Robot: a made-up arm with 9 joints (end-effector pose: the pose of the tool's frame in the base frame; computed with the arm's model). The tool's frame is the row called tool.
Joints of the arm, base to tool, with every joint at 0 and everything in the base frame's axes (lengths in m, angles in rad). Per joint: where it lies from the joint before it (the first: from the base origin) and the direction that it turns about. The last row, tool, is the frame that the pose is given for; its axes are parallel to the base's.
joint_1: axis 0 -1 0 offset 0 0 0.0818
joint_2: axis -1 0 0 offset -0.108 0.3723 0.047
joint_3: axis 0 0 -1 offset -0.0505 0.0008 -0.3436
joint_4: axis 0 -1 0 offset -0.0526 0.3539 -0.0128
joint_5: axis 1 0 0 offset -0.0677 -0.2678 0.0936
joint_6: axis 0 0 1 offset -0.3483 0.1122 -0.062
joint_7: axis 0 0 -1 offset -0.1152 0.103 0.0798
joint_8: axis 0 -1 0 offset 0.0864 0.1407 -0.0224
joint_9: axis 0 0 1 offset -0.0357 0.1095 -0.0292
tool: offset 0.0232 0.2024 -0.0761
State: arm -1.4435 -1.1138 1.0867 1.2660 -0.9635 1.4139 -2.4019 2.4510 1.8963
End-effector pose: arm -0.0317 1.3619 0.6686 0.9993 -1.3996 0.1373
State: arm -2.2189 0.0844 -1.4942 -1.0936 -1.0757 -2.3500 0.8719 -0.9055 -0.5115
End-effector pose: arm 0.0945 0.4046 -0.0069 -0.9610 1.3881 -0.9856
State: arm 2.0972 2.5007 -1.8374 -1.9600 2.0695 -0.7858 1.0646 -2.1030 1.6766
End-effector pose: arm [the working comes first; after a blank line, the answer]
Working (the frame after each row of the table, in the pose's form):
after joint_1: 0.0000 0.0000 0.0818 0.0000 -2.0972 0.0000
after joint_2: 0.0136 0.3723 -0.0352 -1.3547 -0.7812 -2.3540
after joint_3: -0.1987 0.1662 -0.2170 -1.1024 0.4603 -0.8183
after joint_4: -0.1175 0.2740 -0.5486 0.0820 2.0213 -1.7147
after joint_5: -0.1211 0.1468 -0.2862 0.6621 -0.4784 -2.8297
after joint_6: 0.2270 0.1167 -0.1611 -0.7217 0.1711 2.4746
after joint_7: 0.2157 -0.0032 -0.0356 -0.5864 -0.1811 1.4532
after joint_8: 0.1138 0.0751 -0.1418 -1.7499 1.4319 0.2391
after joint_9: -0.0042 0.0811 -0.1539 -0.1171 2.5057 1.0464

-0.0991 0.1743 0.0182 -0.1171 2.5057 1.0464
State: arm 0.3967 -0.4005 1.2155 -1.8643 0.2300 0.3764 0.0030 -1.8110 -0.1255
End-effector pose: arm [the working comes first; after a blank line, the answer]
Working (the frame after each row of the table, in the pose's form):
after joint_1: 0.0000 0.0000 0.0818 0.0000 -0.3967 0.0000
after joint_2: -0.1178 0.3723 0.0834 0.3952 -0.3914 0.0794
after joint_3: -0.0422 0.5070 -0.2276 0.5776 -0.1008 -1.1033
after joint_4: 0.2255 0.6708 -0.0554 1.3798 1.4931 -0.2175
after joint_5: 0.0450 0.4760 -0.1760 1.5610 1.5035 -0.3995
after joint_6: 0.0542 0.3234 0.1622 1.7968 1.1732 -0.1817
after joint_7: 0.1007 0.1797 0.2485 1.7951 1.1760 -0.1835
after joint_8: 0.2477 0.2393 0.2995 -1.5264 -1.9965 -1.5831
after joint_9: 0.3367 0.1851 0.3566 -1.4264 -2.1305 -1.6283

0.4355 0.1356 0.5439 -1.4264 -2.1305 -1.6283
